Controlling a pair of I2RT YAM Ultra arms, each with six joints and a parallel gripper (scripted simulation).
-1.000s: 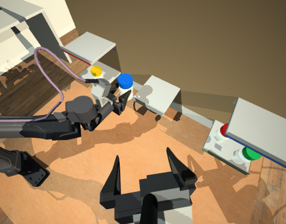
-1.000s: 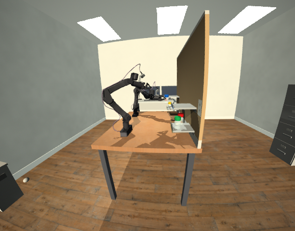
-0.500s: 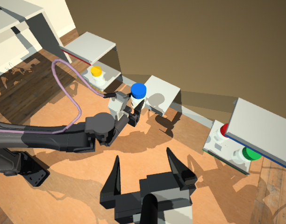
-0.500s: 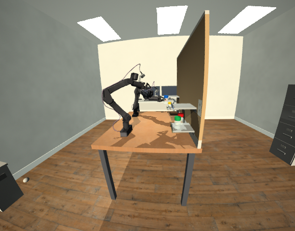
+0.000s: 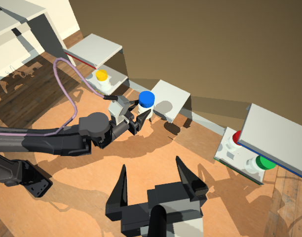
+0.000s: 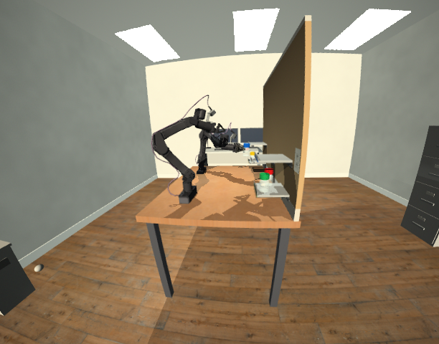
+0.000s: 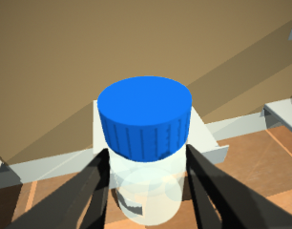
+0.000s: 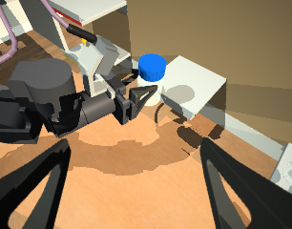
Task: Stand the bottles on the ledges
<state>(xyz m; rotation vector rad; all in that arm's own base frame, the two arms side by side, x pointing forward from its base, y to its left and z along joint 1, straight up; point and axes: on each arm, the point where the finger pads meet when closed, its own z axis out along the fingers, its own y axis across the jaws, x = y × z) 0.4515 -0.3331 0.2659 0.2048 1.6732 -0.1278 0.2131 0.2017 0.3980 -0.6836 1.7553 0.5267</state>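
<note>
Now: right hand 21 cm short of the blue-capped bottle, 13 cm to the right of it and 17 cm above it. From my right hand the other things lie so: green-capped bottle: 25 cm ahead, 34 cm to the right, 30 cm below; red-capped bottle: 30 cm ahead, 24 cm to the right, 30 cm below; brown wall: 43 cm ahead, 8 cm to the left, 1 cm above.
</note>
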